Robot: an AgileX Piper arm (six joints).
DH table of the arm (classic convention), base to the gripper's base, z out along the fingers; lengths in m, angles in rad. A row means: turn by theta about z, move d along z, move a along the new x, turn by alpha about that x. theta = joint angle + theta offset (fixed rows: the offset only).
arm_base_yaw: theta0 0  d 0.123  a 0  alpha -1.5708
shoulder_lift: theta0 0.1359  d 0  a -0.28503  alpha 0
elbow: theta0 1.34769  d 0  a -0.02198  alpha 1.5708
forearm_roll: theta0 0  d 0.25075  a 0  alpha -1.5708
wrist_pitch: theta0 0  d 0  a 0  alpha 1.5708
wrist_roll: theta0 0  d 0.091  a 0  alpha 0
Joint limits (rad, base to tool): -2.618..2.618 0..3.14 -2.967..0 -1.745..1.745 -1.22..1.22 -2.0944..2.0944
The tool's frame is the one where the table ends.
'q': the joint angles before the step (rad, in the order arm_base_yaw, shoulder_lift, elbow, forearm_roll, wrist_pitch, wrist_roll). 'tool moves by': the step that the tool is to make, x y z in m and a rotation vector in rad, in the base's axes. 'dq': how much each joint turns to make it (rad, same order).
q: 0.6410, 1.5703, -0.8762, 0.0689, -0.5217, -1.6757
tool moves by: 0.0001, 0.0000, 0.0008, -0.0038, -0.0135, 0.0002
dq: 0.0000, 0.0001, 0.0000, 0.0004, -0.0090, -0.0111
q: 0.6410, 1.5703, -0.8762, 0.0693, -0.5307, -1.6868
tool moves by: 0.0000, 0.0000, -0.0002, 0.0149, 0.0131, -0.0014
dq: -0.0001, 0.0000, -0.0001, -0.0001, 0.0023, 0.0199
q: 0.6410, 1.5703, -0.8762, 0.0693, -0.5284, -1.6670
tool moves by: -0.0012, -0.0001, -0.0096, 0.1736, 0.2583, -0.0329
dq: -0.0001, 0.0000, -0.0028, -0.0006, 0.1162, 0.2923
